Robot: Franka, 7 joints.
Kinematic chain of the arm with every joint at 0, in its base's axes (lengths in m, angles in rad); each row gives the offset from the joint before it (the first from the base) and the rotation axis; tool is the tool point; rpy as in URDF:
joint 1: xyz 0 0 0.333 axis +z
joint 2: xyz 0 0 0 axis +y
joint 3: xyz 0 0 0.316 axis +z
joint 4: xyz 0.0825 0 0 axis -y
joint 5: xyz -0.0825 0 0.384 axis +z
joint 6: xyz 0 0 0 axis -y
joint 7: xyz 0.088 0 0 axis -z
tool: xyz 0 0 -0.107 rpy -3.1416 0 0
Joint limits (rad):
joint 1: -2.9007..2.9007
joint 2: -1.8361..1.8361
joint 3: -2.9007..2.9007
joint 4: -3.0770..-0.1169
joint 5: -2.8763..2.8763
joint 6: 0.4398..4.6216
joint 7: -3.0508..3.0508
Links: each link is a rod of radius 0.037 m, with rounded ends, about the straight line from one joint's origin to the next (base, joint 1, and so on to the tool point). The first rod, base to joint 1, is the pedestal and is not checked.
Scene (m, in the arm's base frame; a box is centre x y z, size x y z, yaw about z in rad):
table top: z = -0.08
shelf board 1: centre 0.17 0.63 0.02 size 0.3 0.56 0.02 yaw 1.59
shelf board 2: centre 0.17 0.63 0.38 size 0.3 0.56 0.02 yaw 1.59
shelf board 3: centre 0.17 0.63 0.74 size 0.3 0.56 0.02 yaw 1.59
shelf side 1: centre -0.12 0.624 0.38 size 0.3 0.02 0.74 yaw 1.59
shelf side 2: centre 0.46 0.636 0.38 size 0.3 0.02 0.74 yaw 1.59
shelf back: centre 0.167 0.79 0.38 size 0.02 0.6 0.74 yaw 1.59
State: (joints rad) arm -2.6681 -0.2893 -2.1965 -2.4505 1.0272 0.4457 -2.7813
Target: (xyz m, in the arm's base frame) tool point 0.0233 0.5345 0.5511
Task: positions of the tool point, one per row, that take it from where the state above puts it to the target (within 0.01 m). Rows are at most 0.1 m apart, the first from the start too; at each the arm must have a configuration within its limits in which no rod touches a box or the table.
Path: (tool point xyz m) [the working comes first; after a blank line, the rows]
Joints at the target: -2.6273 -0.3872 -2.2298 -1.7307 1.3676 0.8732 -2.7813
Straight joint move there: touches shelf board 2.

1: 0.0295 0.3314 0.4067
2: 0.0360 0.3522 0.4725
3: 0.0267 0.3566 0.5511
4: 0.0231 0.4206 0.5446
5: 0.0195 0.4800 0.5446
6: 0.0233 0.5345 0.5511

